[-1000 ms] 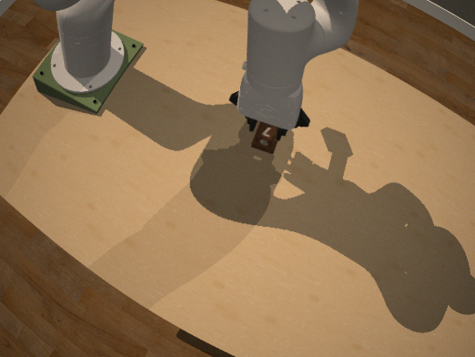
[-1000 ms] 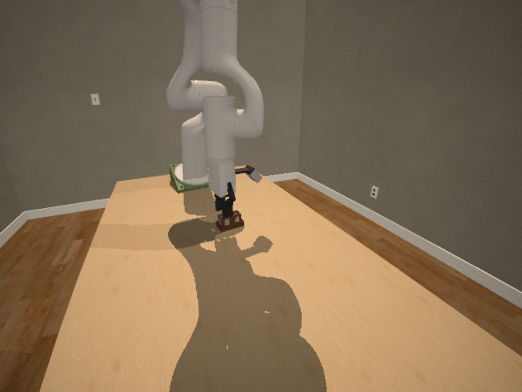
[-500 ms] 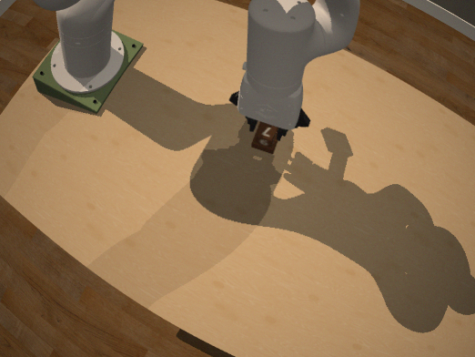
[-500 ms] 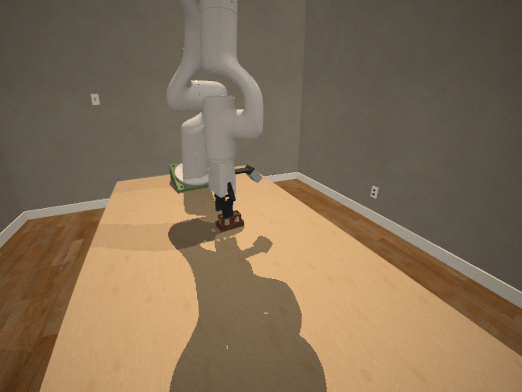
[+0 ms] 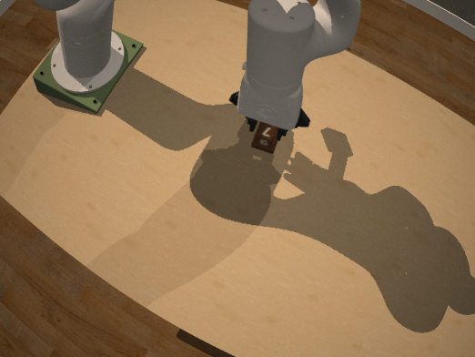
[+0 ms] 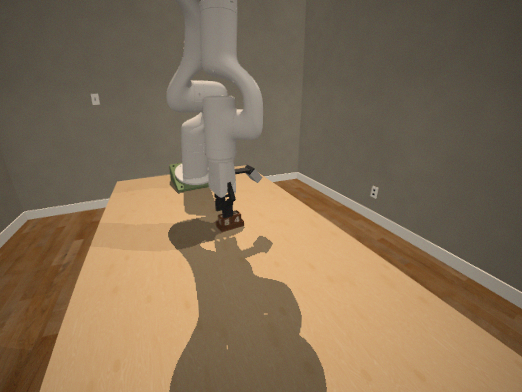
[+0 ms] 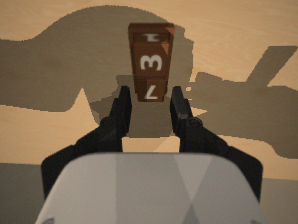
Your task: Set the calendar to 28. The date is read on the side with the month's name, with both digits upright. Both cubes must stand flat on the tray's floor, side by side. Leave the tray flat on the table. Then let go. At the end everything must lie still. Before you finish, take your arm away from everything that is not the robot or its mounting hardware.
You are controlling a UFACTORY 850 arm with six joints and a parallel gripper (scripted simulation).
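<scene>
Right now the tray is 20 mm to the left of my hand and 60 mm below it.
</scene>
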